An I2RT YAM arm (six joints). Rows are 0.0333 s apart.
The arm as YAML. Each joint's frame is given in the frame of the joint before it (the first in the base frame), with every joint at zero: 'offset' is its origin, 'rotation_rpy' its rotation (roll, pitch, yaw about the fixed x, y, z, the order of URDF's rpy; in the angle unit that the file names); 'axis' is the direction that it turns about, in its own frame. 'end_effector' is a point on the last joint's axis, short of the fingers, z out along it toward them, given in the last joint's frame.
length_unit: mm
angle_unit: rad
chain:
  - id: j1
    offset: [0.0, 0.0, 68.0]
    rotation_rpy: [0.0, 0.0, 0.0]
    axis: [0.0, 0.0, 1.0]
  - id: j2
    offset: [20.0, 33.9, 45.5]
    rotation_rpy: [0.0, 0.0, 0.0]
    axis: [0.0, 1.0, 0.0]
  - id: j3
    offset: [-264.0, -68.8, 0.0]
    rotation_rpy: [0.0, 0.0, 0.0]
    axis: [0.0, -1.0, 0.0]
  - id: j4
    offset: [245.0, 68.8, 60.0]
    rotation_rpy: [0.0, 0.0, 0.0]
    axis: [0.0, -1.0, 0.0]
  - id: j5
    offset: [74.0, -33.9, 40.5]
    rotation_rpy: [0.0, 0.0, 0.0]
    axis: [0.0, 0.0, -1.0]
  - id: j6
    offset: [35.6, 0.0, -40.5]
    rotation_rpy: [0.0, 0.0, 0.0]
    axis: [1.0, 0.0, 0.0]
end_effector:
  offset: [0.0, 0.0, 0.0]
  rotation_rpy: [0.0, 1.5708, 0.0]
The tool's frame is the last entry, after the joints.
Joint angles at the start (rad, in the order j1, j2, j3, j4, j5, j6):
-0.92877 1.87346 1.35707 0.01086 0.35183 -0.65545
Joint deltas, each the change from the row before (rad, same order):
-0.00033 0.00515 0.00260 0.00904 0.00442 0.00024
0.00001 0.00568 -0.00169 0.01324 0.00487 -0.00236
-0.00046 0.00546 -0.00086 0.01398 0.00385 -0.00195
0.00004 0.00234 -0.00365 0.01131 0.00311 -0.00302
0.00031 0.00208 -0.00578 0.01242 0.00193 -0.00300
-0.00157 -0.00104 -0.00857 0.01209 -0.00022 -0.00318
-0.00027 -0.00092 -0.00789 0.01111 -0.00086 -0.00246
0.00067 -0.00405 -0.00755 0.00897 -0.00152 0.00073
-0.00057 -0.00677 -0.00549 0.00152 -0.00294 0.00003
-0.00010 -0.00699 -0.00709 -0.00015 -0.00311 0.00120
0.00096 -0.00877 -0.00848 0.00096 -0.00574 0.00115
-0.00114 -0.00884 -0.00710 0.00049 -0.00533 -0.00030
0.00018 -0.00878 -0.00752 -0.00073 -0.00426 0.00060
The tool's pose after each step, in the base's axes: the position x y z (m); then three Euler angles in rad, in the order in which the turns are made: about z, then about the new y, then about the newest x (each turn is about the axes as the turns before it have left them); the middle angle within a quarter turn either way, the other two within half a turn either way. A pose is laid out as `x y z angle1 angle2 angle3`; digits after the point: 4 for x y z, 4 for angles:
0.2515 -0.3573 0.2443 3.0023 0.6367 -2.1626
0.2520 -0.3583 0.2426 3.0039 0.6372 -2.1544
0.2525 -0.3595 0.2414 3.0064 0.6396 -2.1452
0.2527 -0.3599 0.2403 3.0093 0.6398 -2.1380
0.2528 -0.3600 0.2387 3.0128 0.6398 -2.1319
0.2519 -0.3599 0.2374 3.0159 0.6403 -2.1267
0.2515 -0.3594 0.2362 3.0200 0.6414 -2.1223
0.2512 -0.3584 0.2362 3.0242 0.6463 -2.1182
0.2502 -0.3574 0.2373 3.0271 0.6492 -2.1168
0.2492 -0.3559 0.2378 3.0282 0.6510 -2.1187
0.2484 -0.3539 0.2386 3.0329 0.6547 -2.1202
0.2470 -0.3526 0.2399 3.0368 0.6577 -2.1200
0.2460 -0.3508 0.2409 3.0397 0.6599 -2.1214

